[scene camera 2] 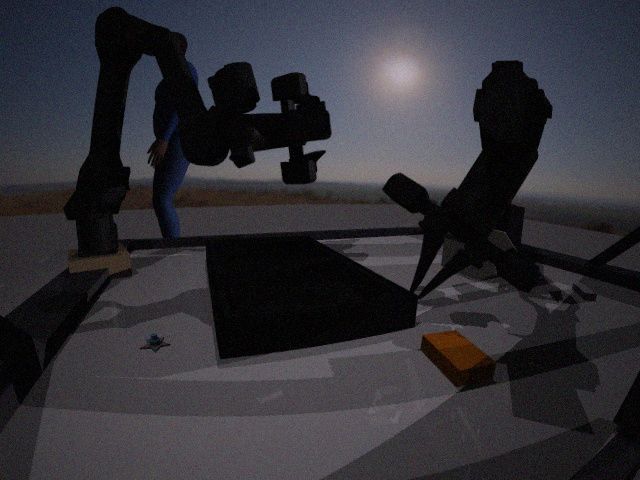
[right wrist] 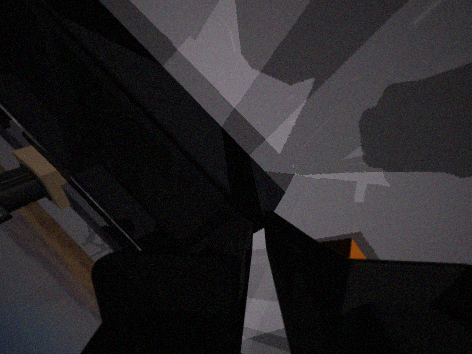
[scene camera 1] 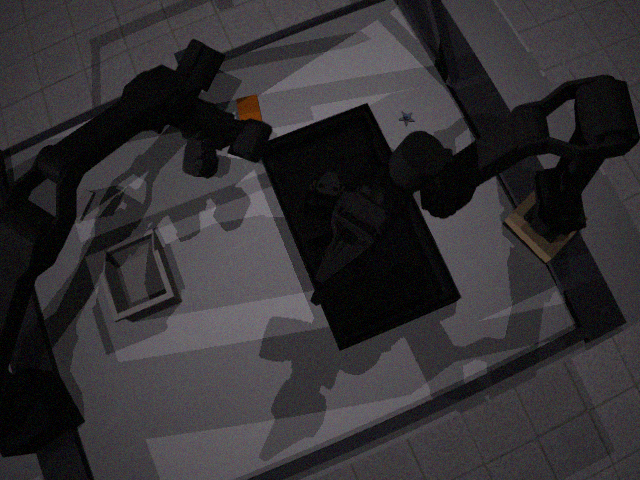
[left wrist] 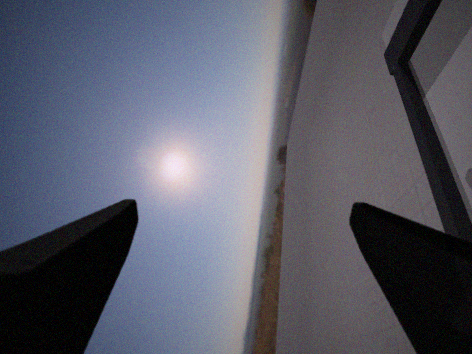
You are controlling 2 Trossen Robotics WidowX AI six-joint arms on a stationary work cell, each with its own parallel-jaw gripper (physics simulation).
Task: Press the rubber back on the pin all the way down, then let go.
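Frame: origin at the left arm's base, x back, y right, z up, level; metres.
Where they show: left gripper, between the fingertips: (scene camera 1: 315,292) (left wrist: 246,211); right gripper, between the fingertips: (scene camera 2: 415,295) (right wrist: 258,217); left arm's base, origin of its link: (scene camera 2: 97,251) (right wrist: 37,182) (scene camera 1: 548,217); right arm's base, origin of its link: (scene camera 1: 12,412).
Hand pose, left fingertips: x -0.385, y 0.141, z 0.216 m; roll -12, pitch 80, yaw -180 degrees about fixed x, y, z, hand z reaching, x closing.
Things, the pixels of their top centre, and the offset from my left fingertips. "pt": a spot on its surface instead.
- small grey-blue star-shaped pin, centre of its top: (scene camera 2: 153,334) (scene camera 1: 407,115) dy +0.163, dx +0.360, dz -0.244 m
- large black tray, centre of its top: (right wrist: 62,123) (scene camera 2: 280,260) (scene camera 1: 354,217) dy +0.084, dx +0.150, dz -0.217 m
- orange block, centre of its top: (right wrist: 347,296) (scene camera 2: 457,348) (scene camera 1: 249,111) dy +0.367, dx +0.160, dz -0.238 m
- grey open box, a spot on its surface: (scene camera 1: 168,279) pt dy +0.208, dx -0.139, dz -0.185 m
A small grey-blue star-shaped pin (scene camera 1: 406,118) (scene camera 2: 155,342) lies on the table beside the black tray, with a small blue bit standing on its middle. That bit looks like the rubber back; its seating is too small to tell. My right gripper (scene camera 2: 416,296) (right wrist: 258,217) is shut, its tips together by the tray's near right corner in scene camera 2, well away from the pin, and I see nothing held. My left gripper (scene camera 1: 316,288) (scene camera 2: 316,124) (left wrist: 246,211) is open and empty, held high over the tray. The pin does not show in either wrist view.
The large black tray (scene camera 1: 398,310) (scene camera 2: 320,315) lies between the pin and an orange block (scene camera 1: 249,107) (scene camera 2: 457,356) (right wrist: 356,251). A grey open box (scene camera 1: 168,279) stands at the left in scene camera 1. A person in blue (scene camera 2: 170,191) stands behind my left arm.
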